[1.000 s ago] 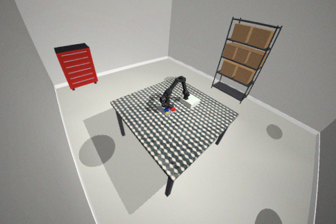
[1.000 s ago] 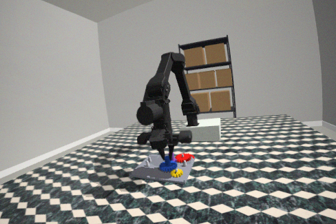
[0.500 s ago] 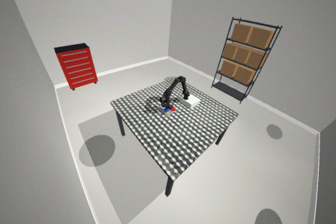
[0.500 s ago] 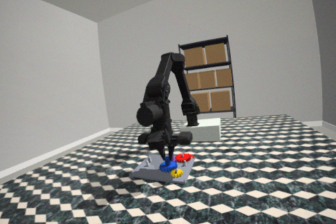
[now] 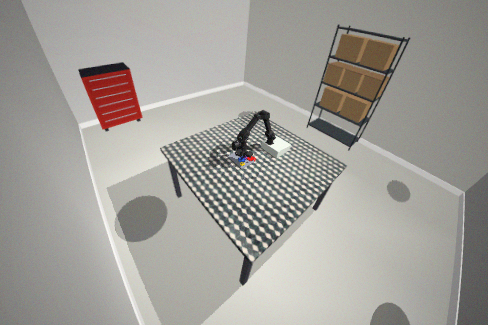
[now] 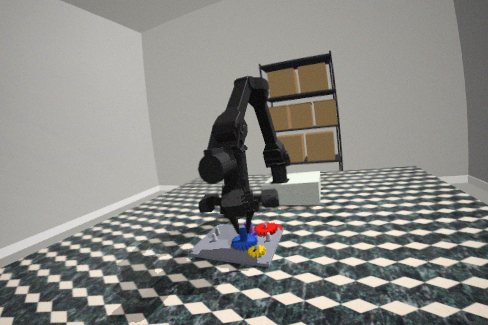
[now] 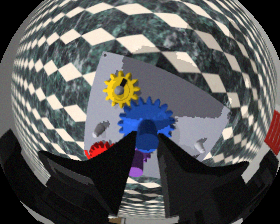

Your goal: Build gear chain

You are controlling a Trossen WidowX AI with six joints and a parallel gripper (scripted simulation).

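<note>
My gripper tip is now 1 cm above the blue gear. Round my gripper tip: yellow gear: 3 cm ahead, 4 cm to the left, 3 cm below; then red gear: 8 cm behind, 3 cm to the left, 3 cm below; then small purple gear: 5 cm behind, 1 cm to the right, 2 cm below.
</note>
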